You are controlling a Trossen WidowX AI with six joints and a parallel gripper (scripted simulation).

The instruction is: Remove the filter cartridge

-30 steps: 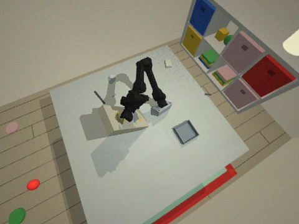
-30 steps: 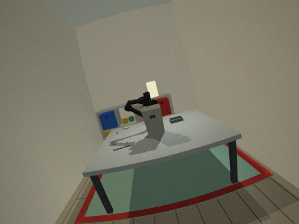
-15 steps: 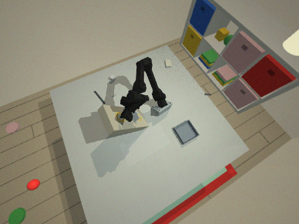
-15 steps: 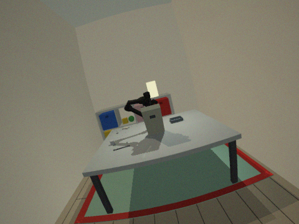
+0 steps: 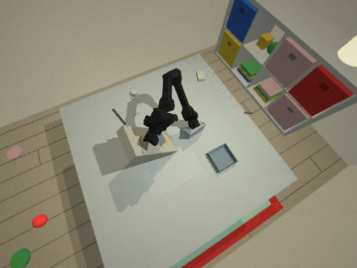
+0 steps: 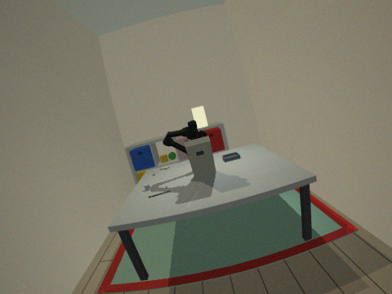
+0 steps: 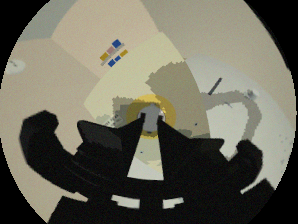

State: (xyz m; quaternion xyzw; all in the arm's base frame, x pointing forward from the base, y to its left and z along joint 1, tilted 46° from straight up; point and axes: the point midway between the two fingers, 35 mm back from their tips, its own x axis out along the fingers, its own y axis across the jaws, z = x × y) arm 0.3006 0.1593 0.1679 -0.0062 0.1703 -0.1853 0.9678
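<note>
The round grey filter cartridge is 2 cm ahead of my gripper tip and 1 cm below it. The rest, counted from my gripper tip: beige service panel 9 cm below, 3 cm behind; then small white cylinder 49 cm to the right, 23 cm below, 9 cm behind; then grey tray 41 cm behind, 29 cm to the left, 24 cm below.
</note>
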